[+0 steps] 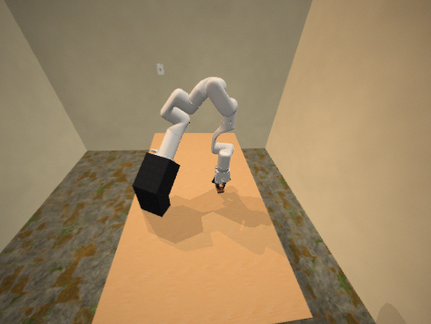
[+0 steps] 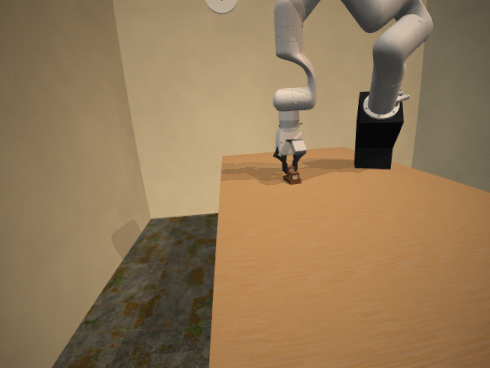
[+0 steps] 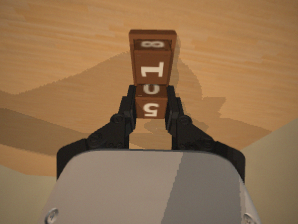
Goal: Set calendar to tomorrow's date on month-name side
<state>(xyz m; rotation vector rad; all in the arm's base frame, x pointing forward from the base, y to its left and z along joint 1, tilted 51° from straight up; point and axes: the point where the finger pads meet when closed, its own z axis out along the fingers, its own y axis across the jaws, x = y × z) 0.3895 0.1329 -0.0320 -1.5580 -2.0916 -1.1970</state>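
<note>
The brown digit cube is 1 cm below my hand.
</note>
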